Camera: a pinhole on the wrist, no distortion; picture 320 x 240 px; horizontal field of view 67.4 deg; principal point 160.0 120.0 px. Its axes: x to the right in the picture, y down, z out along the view. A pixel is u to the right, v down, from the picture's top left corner.
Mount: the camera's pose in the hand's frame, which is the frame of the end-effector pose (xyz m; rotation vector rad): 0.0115 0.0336 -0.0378 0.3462 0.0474 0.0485
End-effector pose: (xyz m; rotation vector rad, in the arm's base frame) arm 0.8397 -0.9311 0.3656 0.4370 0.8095 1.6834
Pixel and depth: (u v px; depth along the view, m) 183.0 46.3 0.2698
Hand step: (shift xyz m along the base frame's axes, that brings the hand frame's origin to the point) 0.2023 0.1191 0.0267
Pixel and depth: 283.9 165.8 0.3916
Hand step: 0.1804 0.3210 0.1985
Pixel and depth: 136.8 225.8 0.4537
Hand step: 0.2629 0.1080 0.3657
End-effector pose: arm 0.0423 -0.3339 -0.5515 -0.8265 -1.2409 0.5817
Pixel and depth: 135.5 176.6 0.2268
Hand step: -0.1882 0.0464 0.0151
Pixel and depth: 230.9 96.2 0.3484
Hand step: -0.2376 0.1010 0.1969
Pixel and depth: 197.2 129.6 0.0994
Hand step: -0.0465 0.0404 0.0210
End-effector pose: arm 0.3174 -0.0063 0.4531 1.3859 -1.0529 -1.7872
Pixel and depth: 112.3 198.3 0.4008
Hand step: -0.3621 0.1164 0.0865
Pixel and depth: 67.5 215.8 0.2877
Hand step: -0.2458 0.1144 0.1085
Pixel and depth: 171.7 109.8 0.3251
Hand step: -0.2665 0.0580 -0.0659
